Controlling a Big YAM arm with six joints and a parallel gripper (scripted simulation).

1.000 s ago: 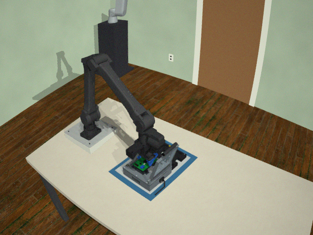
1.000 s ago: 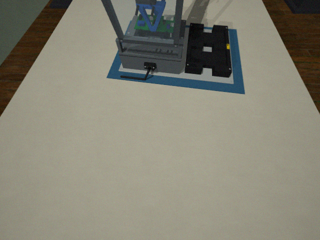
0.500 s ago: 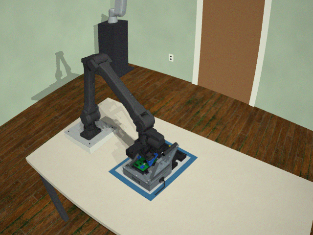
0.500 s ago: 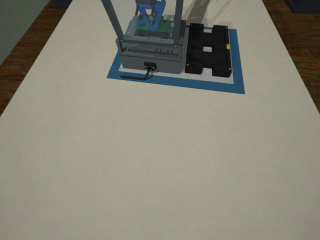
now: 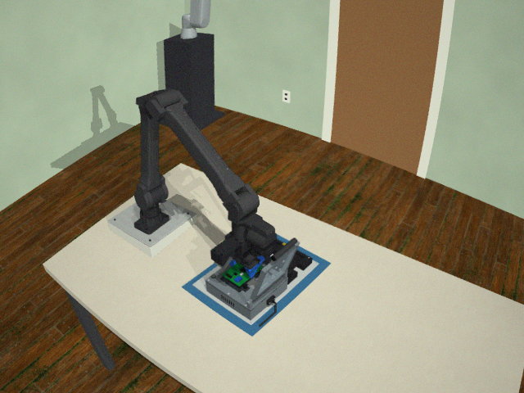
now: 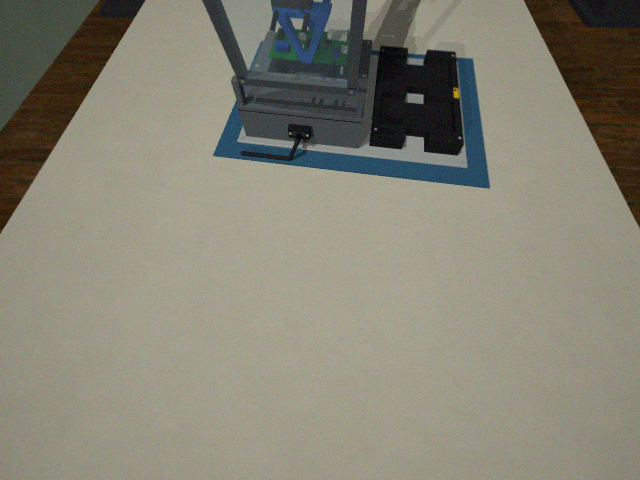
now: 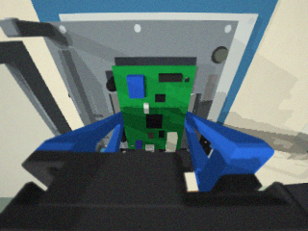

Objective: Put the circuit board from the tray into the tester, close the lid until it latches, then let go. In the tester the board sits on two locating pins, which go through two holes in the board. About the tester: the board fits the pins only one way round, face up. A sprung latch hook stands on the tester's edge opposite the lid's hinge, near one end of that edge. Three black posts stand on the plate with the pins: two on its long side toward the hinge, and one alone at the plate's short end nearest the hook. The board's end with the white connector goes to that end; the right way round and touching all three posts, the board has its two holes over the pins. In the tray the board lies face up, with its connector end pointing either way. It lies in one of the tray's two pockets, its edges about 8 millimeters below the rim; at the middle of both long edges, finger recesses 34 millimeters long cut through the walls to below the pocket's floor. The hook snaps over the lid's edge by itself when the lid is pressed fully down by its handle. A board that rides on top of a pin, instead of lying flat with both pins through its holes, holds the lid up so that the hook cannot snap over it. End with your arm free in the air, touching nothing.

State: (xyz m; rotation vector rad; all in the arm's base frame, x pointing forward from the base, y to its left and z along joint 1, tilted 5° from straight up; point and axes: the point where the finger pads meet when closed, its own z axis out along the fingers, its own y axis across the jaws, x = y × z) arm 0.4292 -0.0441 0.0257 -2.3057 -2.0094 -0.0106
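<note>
The green circuit board is right at my hand. From my hand the other things lie so: tester lid (120 mm ahead, 90 mm above, 20 mm to the right).
</note>
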